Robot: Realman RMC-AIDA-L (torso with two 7-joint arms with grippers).
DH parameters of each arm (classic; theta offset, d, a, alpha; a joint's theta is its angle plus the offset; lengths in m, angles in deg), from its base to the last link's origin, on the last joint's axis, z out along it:
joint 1: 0 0.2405 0 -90
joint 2: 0 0 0 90
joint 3: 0 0.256 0 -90
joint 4: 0 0 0 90
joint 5: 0 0.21 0 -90
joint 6: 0 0 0 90
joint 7: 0 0.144 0 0
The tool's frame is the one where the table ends.
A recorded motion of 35 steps. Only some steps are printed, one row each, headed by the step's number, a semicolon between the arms.
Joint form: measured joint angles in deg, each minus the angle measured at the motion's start. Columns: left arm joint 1, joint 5, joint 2, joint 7, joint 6, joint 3, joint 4; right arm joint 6, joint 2, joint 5, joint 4, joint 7, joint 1, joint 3.
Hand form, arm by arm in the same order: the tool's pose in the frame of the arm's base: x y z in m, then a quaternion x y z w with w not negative. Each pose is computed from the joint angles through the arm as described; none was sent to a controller.
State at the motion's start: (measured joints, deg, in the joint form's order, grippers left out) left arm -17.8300 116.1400 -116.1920 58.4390 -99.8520 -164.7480 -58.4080; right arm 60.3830 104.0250 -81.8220 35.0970 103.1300 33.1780 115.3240
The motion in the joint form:
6: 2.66 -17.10 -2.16 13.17 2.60 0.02 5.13; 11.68 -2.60 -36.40 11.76 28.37 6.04 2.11
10: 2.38 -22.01 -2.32 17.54 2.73 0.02 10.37; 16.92 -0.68 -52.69 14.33 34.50 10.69 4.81
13: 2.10 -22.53 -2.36 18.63 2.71 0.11 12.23; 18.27 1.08 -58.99 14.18 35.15 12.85 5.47
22: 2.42 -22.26 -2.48 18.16 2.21 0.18 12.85; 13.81 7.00 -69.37 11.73 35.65 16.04 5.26
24: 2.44 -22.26 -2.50 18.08 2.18 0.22 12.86; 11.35 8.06 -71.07 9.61 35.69 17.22 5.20
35: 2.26 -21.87 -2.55 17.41 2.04 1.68 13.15; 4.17 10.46 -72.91 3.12 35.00 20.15 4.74
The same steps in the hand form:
6: -0.3299 0.2687 0.1424 -0.72802 -0.42164 -0.44759 0.30308; 0.2415 0.4307 0.1048 -0.41613 -0.87383 -0.24336 0.06353
10: -0.3290 0.2707 0.1356 -0.71202 -0.39974 -0.48927 0.30636; 0.2314 0.4355 0.1019 0.41999 0.87214 0.24883 0.03260
13: -0.3289 0.2719 0.1304 -0.70876 -0.39923 -0.49714 0.30187; 0.2273 0.4365 0.0917 0.41339 0.87375 0.24582 0.07240
22: -0.3300 0.2691 0.1265 -0.70621 -0.40725 -0.49940 0.29328; 0.2223 0.4398 0.0489 0.39140 0.87558 0.25405 0.12501
24: -0.3299 0.2689 0.1262 -0.70605 -0.40789 -0.49962 0.29241; 0.2213 0.4427 0.0379 0.38625 0.87559 0.25850 0.13167
35: -0.3267 0.2710 0.1202 -0.71177 -0.41398 -0.49595 0.27573; 0.2174 0.4483 0.0066 0.37075 0.88013 0.26342 0.13607

